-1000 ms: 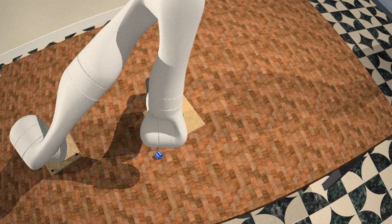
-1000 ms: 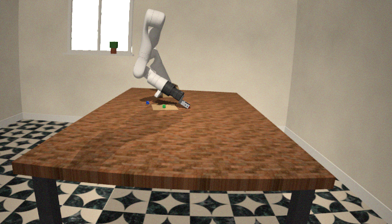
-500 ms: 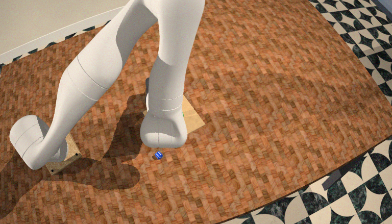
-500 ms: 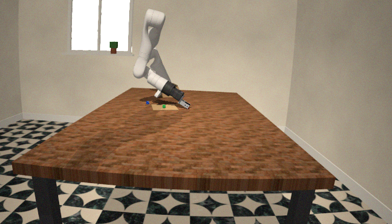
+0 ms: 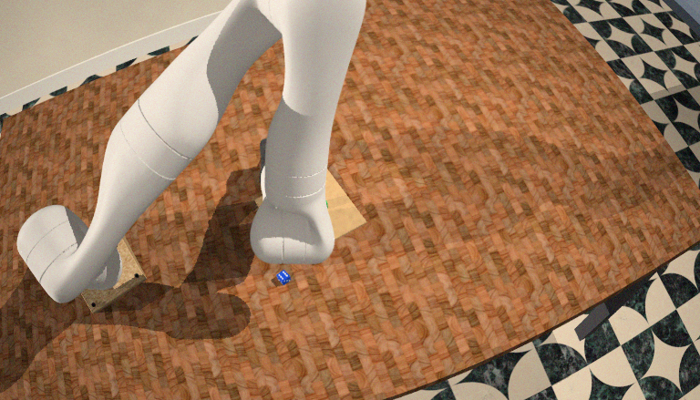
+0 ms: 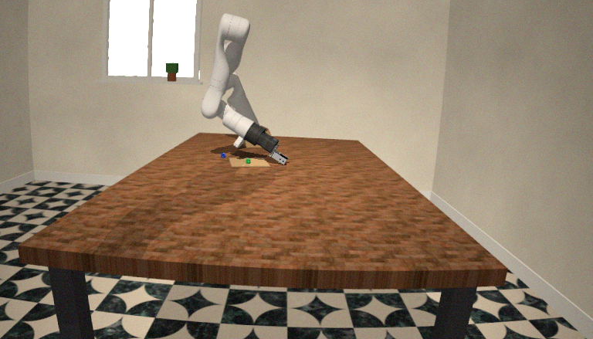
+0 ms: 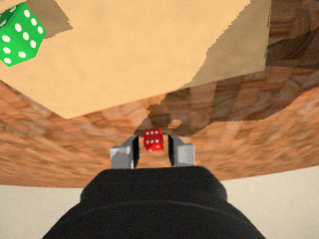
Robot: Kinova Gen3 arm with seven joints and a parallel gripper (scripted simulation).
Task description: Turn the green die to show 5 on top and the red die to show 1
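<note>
My gripper is now 1 cm to the right of the red die and 1 cm above it. Also, from my hand: tan mat (13 cm to the right, 2 cm below, 1 cm behind); then green die (13 cm to the right, 1 cm below, 1 cm ahead); then blue die (22 cm to the right, 11 cm behind, 1 cm below).
</note>
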